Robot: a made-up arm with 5 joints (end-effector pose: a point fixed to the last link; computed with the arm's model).
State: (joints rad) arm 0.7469 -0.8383 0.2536 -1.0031 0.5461
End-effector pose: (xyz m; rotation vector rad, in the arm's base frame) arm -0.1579 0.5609 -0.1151 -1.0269 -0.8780 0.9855
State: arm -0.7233 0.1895 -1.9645 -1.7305 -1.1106
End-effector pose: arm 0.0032 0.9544 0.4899 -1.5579 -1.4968 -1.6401
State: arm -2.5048 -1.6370 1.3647 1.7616 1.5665
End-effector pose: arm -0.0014 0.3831 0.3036 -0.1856 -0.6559 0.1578
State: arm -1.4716 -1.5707 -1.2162 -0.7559 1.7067
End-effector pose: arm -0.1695 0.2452 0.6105 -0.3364 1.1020 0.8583
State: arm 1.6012 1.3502 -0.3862 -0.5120 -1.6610
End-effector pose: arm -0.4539 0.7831 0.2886 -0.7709 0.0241 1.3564
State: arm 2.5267 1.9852 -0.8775 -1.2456 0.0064
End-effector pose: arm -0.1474 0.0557 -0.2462 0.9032 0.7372 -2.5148
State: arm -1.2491 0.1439 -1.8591 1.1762 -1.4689
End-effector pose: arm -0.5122 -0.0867 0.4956 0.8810 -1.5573 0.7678
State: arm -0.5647 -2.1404 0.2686 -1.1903 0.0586
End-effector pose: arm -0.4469 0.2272 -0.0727 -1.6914 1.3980 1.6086
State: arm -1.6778 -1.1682 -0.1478 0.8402 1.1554
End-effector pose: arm -0.1544 0.3257 0.3345 -0.9858 0.0642 1.0079
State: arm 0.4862 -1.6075 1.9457 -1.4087 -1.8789
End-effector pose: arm 0.2772 0.4017 -0.5400 -2.7843 -0.5810 -1.1066
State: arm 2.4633 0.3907 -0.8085 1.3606 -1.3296
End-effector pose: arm 0.3546 -0.0492 0.3418 1.0825 -0.1147 0.1347
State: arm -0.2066 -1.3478 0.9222 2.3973 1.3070
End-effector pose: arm -0.1453 0.3716 0.1233 -0.8593 -2.4248 -1.4297
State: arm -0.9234 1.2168 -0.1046 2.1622 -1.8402
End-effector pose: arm -0.6880 0.3493 0.2720 -1.2947 -1.2506 1.3276
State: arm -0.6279 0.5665 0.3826 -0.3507 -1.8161
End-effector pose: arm 0.4534 0.6454 0.1235 0.3210 1.9139 0.5393
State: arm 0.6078 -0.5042 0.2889 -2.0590 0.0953
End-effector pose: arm -0.3902 0.6162 -0.1410 -1.1001 -0.0688 1.8272
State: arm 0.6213 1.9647 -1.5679 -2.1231 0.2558
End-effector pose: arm -0.2114 0.0843 0.2477 -1.2598 0.3902 -1.8315
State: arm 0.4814 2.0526 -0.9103 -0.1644 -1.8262
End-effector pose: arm -0.3533 0.7400 0.6568 -0.1642 1.0906 2.4250
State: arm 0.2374 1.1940 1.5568 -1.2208 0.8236
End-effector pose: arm -0.4002 0.3807 0.2379 -0.0015 -2.6266 0.0405
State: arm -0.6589 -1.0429 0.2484 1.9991 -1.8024
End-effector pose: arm -0.0800 -0.1891 0.5948 0.5171 0.7576 -1.5557
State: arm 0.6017 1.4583 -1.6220 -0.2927 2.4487
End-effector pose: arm -0.7307 0.3971 -0.0616 1.8536 -1.0115 -0.2230
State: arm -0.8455 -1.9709 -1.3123 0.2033 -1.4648
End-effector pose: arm 0.0281 -0.4056 0.4502 1.4586 -1.3661 2.1842
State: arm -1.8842 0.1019 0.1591 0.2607 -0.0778
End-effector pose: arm 0.2493 0.3919 -0.0141 -0.1553 1.8014 -0.3008
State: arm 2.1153 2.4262 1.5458 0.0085 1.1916
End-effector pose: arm -0.0099 0.1152 -0.1720 -2.4177 0.6147 0.7774
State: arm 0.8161 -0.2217 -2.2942 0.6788 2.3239
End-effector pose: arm -0.5591 0.4838 -0.2671 -0.8656 -0.7423 0.1423
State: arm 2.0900 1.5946 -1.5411 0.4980 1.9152
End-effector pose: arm 0.0535 0.3672 -0.4780 0.9205 -2.1441 1.0440
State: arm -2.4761 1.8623 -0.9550 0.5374 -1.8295
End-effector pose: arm 0.1585 0.9638 0.1126 -1.4415 -0.5747 -0.0188
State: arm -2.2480 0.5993 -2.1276 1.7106 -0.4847
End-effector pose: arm -0.1015 0.1028 0.4694 1.1421 -1.4776 -0.7104
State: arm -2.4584 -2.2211 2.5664 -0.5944 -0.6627
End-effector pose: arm 0.2797 0.0863 0.9022 1.1553 -0.3516 2.1499
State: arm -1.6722 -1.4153 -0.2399 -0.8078 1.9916
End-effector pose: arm -0.1401 0.0195 0.5319 0.7841 0.4726 1.0432
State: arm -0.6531 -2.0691 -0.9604 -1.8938 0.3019
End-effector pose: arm -0.3237 0.2978 0.0251 -0.4039 2.0996 0.5877
